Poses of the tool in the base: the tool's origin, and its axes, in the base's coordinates. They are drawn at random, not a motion.
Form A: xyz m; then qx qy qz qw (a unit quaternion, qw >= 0).
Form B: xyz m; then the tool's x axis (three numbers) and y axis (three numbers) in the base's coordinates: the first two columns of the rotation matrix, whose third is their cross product. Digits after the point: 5 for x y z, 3 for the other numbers.
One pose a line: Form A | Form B
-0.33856, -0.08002, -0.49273, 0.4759, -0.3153, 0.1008, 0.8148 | -0.33856, -0.08002, -0.49273, 0.781, -0.136, 0.610, -0.464, 0.527, 0.712
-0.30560, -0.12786, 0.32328, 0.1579, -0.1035, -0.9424, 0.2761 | -0.30560, -0.12786, 0.32328, -0.798, -0.553, -0.240, 0.488, -0.826, 0.282
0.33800, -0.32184, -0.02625, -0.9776, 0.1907, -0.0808, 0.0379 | 0.33800, -0.32184, -0.02625, 0.914, -0.379, 0.144, -0.367, -0.924, -0.105
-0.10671, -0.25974, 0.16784, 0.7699, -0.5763, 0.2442, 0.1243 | -0.10671, -0.25974, 0.16784, 0.216, -0.827, 0.519, -0.948, -0.305, -0.090
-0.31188, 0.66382, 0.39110, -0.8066, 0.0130, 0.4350, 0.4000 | -0.31188, 0.66382, 0.39110, 0.621, 0.327, -0.712, -0.369, -0.680, -0.634
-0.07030, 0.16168, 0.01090, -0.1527, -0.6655, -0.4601, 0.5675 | -0.07030, 0.16168, 0.01090, -0.309, -0.319, 0.896, 0.725, 0.530, 0.439
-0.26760, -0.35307, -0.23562, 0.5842, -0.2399, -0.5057, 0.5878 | -0.26760, -0.35307, -0.23562, 0.373, -0.875, -0.309, 0.314, -0.194, 0.929
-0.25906, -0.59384, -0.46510, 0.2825, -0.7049, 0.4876, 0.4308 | -0.25906, -0.59384, -0.46510, -0.469, 0.022, 0.883, -0.818, 0.365, -0.444
